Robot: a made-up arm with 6 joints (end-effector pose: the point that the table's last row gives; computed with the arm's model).
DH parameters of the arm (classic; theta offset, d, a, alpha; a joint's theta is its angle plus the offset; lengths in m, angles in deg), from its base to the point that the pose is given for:
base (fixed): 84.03 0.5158 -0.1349 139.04
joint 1: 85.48 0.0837 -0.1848 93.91
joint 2: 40.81 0.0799 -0.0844 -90
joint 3: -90 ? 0.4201 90
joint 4: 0 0.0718 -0.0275 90
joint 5: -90 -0.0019 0.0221 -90
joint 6: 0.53 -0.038 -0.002 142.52
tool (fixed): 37.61 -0.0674 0 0
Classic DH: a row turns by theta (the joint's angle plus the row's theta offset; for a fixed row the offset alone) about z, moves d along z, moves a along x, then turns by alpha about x.
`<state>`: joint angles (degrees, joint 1 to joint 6).
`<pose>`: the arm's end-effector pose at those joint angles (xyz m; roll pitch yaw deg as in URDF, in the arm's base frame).
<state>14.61 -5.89 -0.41 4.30 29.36 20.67</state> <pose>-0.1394 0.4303 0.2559 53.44 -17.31 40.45</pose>
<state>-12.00 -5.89 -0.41 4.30 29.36 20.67</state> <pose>-0.3197 0.2517 0.1164 43.96 -2.66 62.36</pose>
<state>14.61 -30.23 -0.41 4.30 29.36 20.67</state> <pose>-0.0604 0.4227 0.2106 32.16 -31.62 45.32</pose>
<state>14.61 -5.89 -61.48 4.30 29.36 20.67</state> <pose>-0.4979 0.2274 0.1777 42.78 -12.47 103.30</pose>
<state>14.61 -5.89 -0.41 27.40 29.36 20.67</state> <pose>-0.1431 0.4156 0.2621 39.18 0.87 40.10</pose>
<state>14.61 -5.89 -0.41 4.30 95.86 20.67</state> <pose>-0.1545 0.4209 0.2534 47.02 -11.25 108.04</pose>
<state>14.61 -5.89 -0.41 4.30 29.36 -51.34</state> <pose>-0.0961 0.4440 0.2723 -31.32 -69.85 108.15</pose>
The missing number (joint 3, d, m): 0.1057
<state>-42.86 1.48 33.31 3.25 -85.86 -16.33</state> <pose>-0.2164 0.0018 0.0534 -1.07 -67.15 -23.97</pose>
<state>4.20 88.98 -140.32 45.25 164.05 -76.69</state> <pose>-0.2179 -0.4393 0.5453 0.38 -20.37 -12.87</pose>
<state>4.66 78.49 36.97 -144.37 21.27 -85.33</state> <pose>-0.1328 0.3105 0.1872 113.94 -41.19 -164.92</pose>
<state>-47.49 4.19 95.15 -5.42 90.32 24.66</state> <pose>0.1353 -0.1034 0.1068 32.50 13.49 52.57</pose>
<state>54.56 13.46 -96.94 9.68 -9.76 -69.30</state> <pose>-0.3910 0.3370 0.4558 -118.27 -46.29 -147.60</pose>
